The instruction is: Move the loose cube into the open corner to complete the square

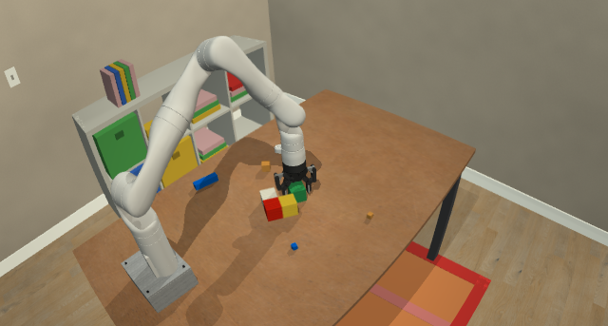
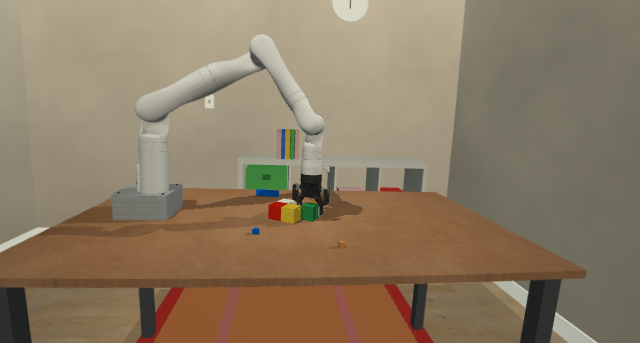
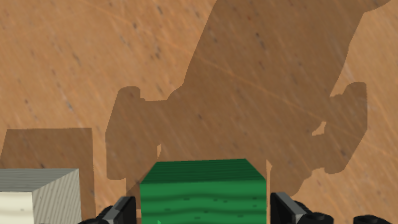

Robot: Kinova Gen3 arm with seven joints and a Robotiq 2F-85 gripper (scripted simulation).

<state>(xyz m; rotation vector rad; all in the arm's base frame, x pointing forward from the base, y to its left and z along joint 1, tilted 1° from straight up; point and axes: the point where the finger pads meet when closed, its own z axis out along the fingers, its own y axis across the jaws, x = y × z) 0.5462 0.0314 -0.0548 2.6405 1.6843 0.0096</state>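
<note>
My hand is right at the green cube. Round my hand: red cube (11 cm behind, 1 cm to the right); white cube (9 cm behind, 4 cm to the left); yellow cube (7 cm behind, 3 cm to the right).
</note>
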